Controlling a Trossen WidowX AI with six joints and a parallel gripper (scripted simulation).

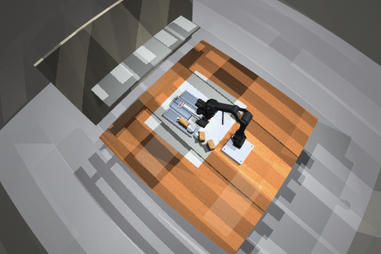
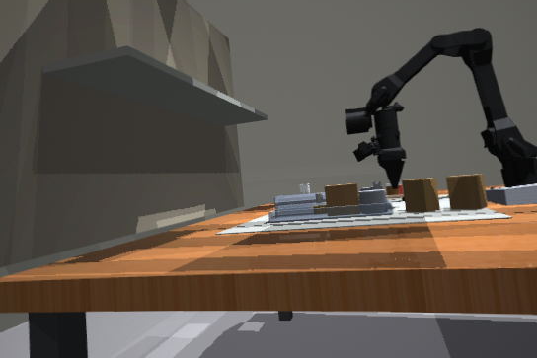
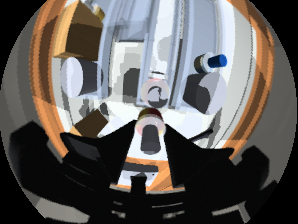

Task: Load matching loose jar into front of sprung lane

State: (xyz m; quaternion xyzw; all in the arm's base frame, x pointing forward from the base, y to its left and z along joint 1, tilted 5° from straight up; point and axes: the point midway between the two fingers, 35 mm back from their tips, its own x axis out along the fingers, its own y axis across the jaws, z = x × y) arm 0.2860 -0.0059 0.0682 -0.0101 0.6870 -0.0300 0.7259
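Right now my gripper tip is 190 mm short of the grey lane unit, 20 mm to the right of it and 30 mm above it. The rest, counted from my gripper tip: shelf (550 mm ahead, 40 mm to the right, 320 mm above); brown box (130 mm ahead, 120 mm to the left, 10 mm below).
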